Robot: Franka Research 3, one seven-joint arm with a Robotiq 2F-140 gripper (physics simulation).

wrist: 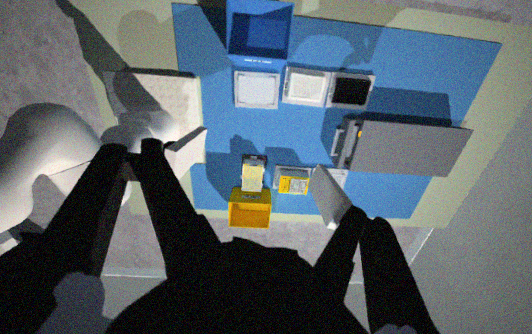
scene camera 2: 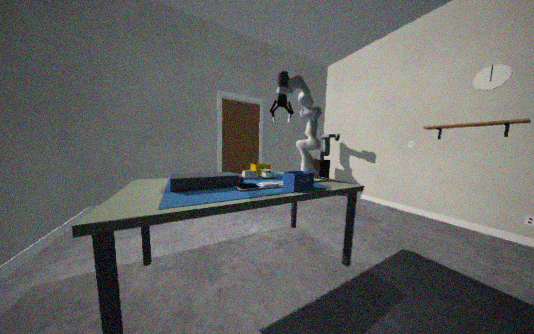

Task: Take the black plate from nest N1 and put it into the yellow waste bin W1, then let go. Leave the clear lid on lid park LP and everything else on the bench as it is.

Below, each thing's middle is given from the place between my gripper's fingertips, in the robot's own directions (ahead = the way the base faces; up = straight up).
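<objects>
Counted from my hand: black plate (wrist: 346,91) well ahead, a fair way to the left, well below; white plate (wrist: 305,87) a good way ahead, a good way to the left, far below; grey box-shaped device (wrist: 361,144) 560 mm ahead, 60 mm to the right, 470 mm below. Clear lid (wrist: 251,90): my hand 30 mm past it, 70 mm to the right of it, 500 mm above it.
</objects>
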